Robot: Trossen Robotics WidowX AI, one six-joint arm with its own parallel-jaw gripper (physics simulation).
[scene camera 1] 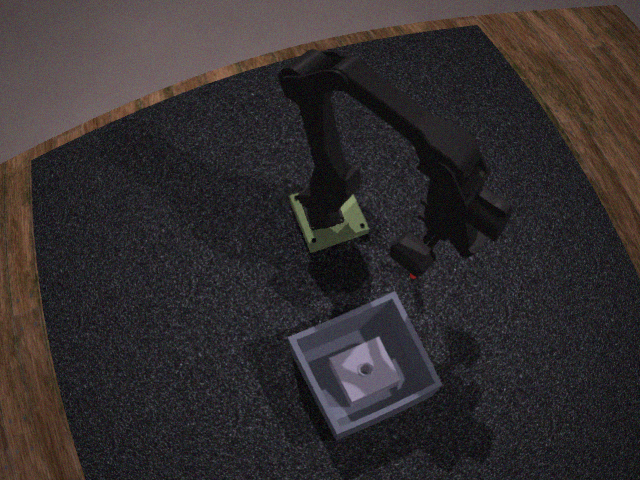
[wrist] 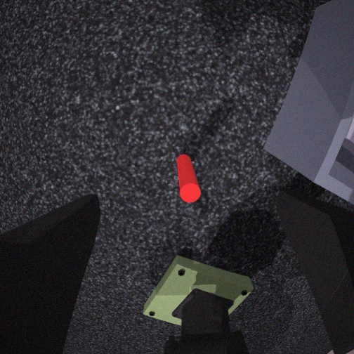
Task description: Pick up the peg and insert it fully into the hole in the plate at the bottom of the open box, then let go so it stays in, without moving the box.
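Frame: origin at the arm's base, x back, y right, z up, level; centimetres.
Seen in the pictures: gripper, fingertip midpoint: (scene camera 1: pixel 434 247); arm's base at its link origin: (scene camera 1: pixel 322 211).
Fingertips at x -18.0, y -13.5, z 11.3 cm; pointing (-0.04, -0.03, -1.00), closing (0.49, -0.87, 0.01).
Pixels of each thing's top centre, then the offset from my fingertips to it. Level surfaces: height alone.
- red peg at its top centre: (scene camera 1: pixel 419 256) dz -5.6, dx +1.6, dy +1.4 cm
- grey open box at its top centre: (scene camera 1: pixel 367 363) dz -3.8, dx -14.2, dy +16.4 cm
- pale plate at its top centre: (scene camera 1: pixel 365 368) dz -7.5, dx -14.2, dy +16.4 cm
- dark mat at its surface level: dz -13.6 cm
The red peg (scene camera 1: pixel 412 276) (wrist: pixel 188 174) stands upright on the dark mat; in the scene view most of it is hidden behind a finger. My gripper (scene camera 1: pixel 442 253) (wrist: pixel 191 202) is open and empty, above the peg. In the wrist view the peg shows between the two fingers, near the line of their tips and apart from both. The grey open box (scene camera 1: pixel 387 411) (wrist: pixel 300 110) stands on the mat beside the peg. The pale plate (scene camera 1: pixel 356 387) lies at its bottom, with a round hole (scene camera 1: pixel 364 368) near the plate's middle.
The green base plate (scene camera 1: pixel 336 239) (wrist: pixel 167 295) of the arm is bolted behind the box. The dark mat (scene camera 1: pixel 155 310) (wrist: pixel 100 90) lies on a wooden table (scene camera 1: pixel 578 56). The box walls rise around the plate.
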